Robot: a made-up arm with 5 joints.
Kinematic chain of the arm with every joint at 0, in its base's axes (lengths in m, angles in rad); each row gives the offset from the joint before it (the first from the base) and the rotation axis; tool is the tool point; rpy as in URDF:
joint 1: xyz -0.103 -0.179 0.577 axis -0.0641 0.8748 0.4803
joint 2: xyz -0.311 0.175 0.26 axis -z
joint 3: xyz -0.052 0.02 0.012 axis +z
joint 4: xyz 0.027 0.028 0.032 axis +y
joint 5: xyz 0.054 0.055 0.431 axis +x
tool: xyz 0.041 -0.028 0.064 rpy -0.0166 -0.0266 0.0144
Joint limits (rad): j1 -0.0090..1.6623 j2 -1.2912..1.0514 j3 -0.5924..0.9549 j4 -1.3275..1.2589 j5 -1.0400..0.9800
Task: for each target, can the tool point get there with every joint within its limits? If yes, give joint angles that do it. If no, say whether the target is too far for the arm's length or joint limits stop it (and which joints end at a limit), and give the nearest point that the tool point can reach.
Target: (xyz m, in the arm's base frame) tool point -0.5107 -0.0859 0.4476
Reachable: no: joint limits stop it (at a limit: joint 1, joint 2, joint 3, joint 4, joint 5) | nearest point -0.4469 -0.4256 0.9238 | short by 0.588 m
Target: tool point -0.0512 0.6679 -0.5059
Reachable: no: too far | nearest point 0.0708 0.2622 0.5200 | short by 1.110 m
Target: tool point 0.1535 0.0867 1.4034
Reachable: yes | joints 1.0437 0.4783 0.3254 -0.3879 0.6455
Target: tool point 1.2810 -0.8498 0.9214
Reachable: no: too far | nearest point 0.5306 -0.3263 0.9689 | short by 0.916 m
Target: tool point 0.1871 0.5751 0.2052
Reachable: no: joint limits stop it (at a limit: joint 1, joint 2) | nearest point 0.1251 0.3239 0.5626 | short by 0.441 m
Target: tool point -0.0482 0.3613 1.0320
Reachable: yes | joints 0.6161 -0.7976 -0.0112 1.0096 0.3541
